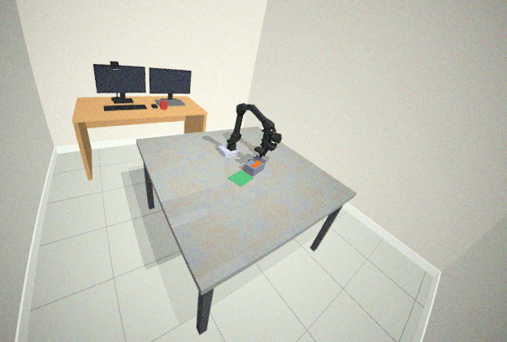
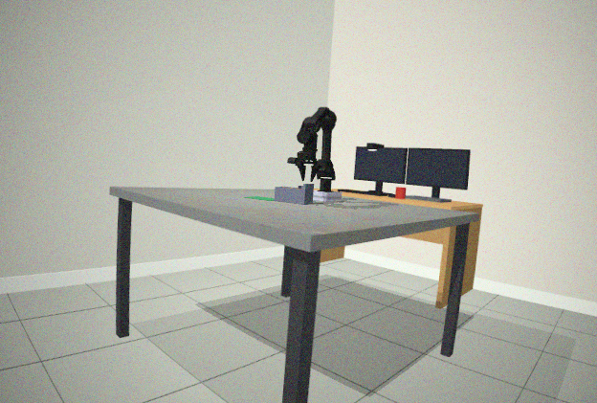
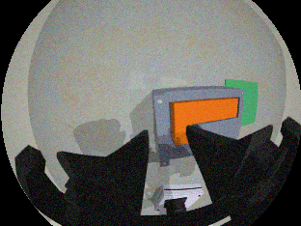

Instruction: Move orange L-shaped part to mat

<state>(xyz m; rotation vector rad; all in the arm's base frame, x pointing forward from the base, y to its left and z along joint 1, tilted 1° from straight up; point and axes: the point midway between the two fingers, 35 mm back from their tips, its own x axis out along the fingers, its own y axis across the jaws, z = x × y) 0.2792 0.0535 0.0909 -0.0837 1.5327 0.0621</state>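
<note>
Now: gripper tip 5 cm to the left of the orange L-shaped part, 5 cm above it and 1 cm past it. The rest, counted from my gripper tip: green mat (22 cm to the right, 11 cm below, 1 cm ahead).
</note>
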